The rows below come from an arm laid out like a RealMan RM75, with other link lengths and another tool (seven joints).
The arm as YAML. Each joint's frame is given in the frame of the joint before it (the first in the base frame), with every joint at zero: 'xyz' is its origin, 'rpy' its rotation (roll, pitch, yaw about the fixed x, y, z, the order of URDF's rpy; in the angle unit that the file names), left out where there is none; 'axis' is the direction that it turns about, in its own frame. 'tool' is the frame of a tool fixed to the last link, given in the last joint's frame.
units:
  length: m
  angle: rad
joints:
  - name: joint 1
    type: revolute
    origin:
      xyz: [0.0, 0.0, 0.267]
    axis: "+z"
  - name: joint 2
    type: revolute
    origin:
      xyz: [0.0, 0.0, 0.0]
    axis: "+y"
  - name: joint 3
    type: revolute
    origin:
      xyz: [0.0, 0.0, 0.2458]
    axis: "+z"
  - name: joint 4
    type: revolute
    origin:
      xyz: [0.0, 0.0, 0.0]
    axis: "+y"
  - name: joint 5
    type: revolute
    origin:
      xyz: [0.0, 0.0, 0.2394]
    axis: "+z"
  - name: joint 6
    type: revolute
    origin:
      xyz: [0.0, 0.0, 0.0]
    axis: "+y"
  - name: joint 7
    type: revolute
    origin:
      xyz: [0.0, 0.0, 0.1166]
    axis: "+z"
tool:
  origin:
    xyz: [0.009, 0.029, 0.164]
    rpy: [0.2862, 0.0, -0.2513]
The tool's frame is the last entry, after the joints.
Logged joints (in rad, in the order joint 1, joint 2, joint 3, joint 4, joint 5, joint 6, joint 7), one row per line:
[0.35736 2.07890 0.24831 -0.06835 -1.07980 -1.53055 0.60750]
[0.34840 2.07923 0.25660 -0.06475 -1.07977 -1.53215 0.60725]
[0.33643 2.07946 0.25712 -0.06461 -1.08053 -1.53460 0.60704]
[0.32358 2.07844 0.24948 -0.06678 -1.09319 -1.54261 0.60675]
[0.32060 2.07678 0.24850 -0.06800 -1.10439 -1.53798 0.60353]
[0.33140 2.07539 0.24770 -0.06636 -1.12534 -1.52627 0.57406]
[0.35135 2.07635 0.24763 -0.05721 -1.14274 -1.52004 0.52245]
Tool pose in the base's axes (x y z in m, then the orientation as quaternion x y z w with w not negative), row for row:
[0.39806 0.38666 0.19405 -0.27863 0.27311 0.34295 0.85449]
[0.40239 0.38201 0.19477 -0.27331 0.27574 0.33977 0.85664]
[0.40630 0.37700 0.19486 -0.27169 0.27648 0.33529 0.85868]
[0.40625 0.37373 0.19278 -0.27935 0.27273 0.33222 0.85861]
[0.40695 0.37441 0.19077 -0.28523 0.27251 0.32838 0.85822]
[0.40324 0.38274 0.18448 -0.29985 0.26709 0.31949 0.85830]
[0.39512 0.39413 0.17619 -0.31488 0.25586 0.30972 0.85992]
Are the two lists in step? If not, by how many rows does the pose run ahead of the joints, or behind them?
They are in step.
